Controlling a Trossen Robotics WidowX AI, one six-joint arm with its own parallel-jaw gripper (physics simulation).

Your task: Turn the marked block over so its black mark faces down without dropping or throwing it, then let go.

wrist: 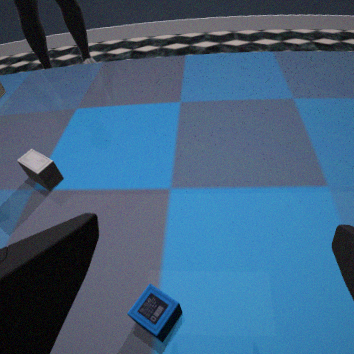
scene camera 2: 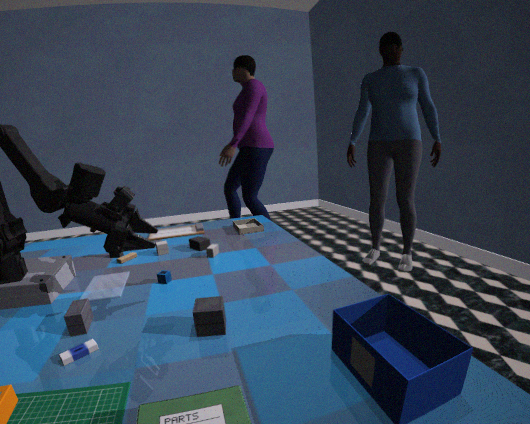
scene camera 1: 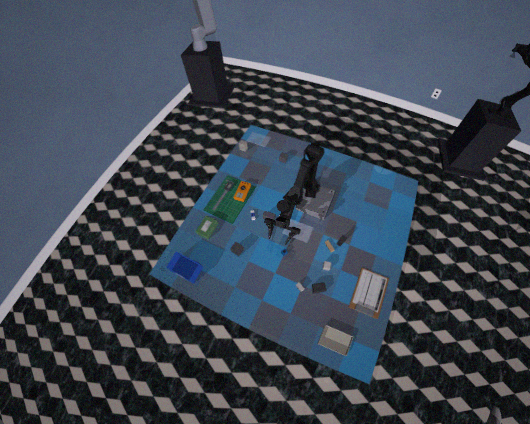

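Seen in the pictures: gripper, fingertip midpoint: point(wrist: 216, 231) point(scene camera 2: 156, 238) point(scene camera 1: 277, 241); arm's base, origin of the base link: point(scene camera 2: 12, 277) point(scene camera 1: 310, 192).
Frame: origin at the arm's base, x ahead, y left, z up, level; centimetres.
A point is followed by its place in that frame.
Note:
The marked block, a small blue cube point(scene camera 1: 284, 252) @(x 39.5, y -7.7, z -3.6 cm) point(scene camera 2: 164, 276) @(x 38.9, y -9.6, z -4.0 cm) point(wrist: 155, 311) @(x 38.6, y -8.1, z -3.5 cm), rests on the tiled mat. In the wrist view its upper face shows a blue rim around a black square with small pale print, so the black mark faces up. It sits low in that view, left of centre, with a dark side face on its right. My gripper point(scene camera 1: 280, 240) @(x 38.3, y -12.1, z 6.9 cm) point(scene camera 2: 154, 238) @(x 38.3, y -12.1, z 6.9 cm) point(wrist: 216, 231) @(x 38.3, y -12.1, z 6.9 cm) is wide open and empty, above the mat and apart from the block. The block lies beyond the fingertips in scene camera 1.
A white-topped block point(wrist: 40, 167) @(x 54.8, y 3.3, z -3.1 cm) point(scene camera 2: 213, 250) @(x 55.9, y 2.4, z -3.9 cm) stands farther off. Two dark blocks point(scene camera 2: 209, 316) @(x 43.0, y -36.4, z -2.0 cm) point(scene camera 2: 78, 317) @(x 20.0, y -24.9, z -2.3 cm), a blue-and-white cylinder point(scene camera 2: 79, 351) @(x 20.4, y -32.3, z -4.9 cm) point(scene camera 1: 253, 214) @(x 19.8, y -31.1, z -4.9 cm) and a wooden stick point(scene camera 2: 127, 258) @(x 29.7, y 15.1, z -5.2 cm) lie around. A blue bin point(scene camera 1: 184, 267) @(x 61.2, y -60.8, z -5.9 cm) point(scene camera 2: 370, 371) @(x 56.1, y -60.0, z -2.4 cm) and a green cutting mat point(scene camera 1: 218, 208) @(x 20.2, y -53.9, z -5.8 cm) are at the side.

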